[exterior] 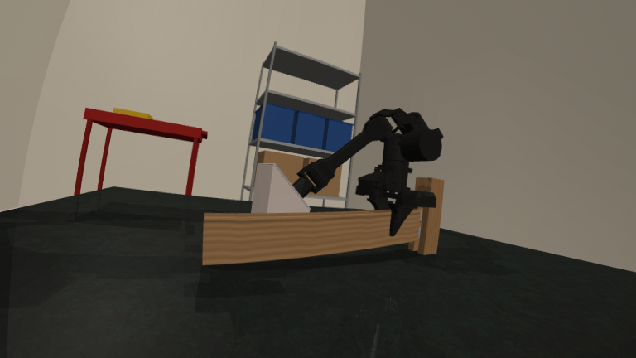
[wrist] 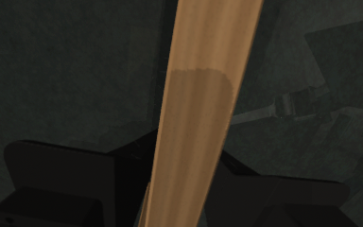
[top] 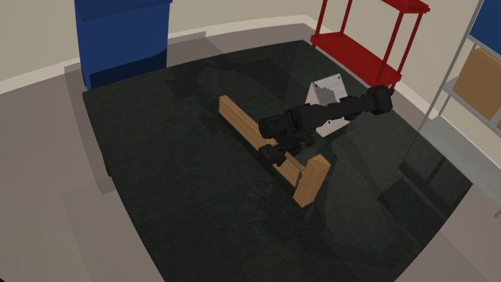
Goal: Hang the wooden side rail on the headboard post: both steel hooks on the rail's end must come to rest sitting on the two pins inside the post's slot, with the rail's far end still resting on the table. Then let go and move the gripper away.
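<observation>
My gripper tip is 10 mm past the upright headboard post, 130 mm to the right of it and 40 mm below it.
</observation>
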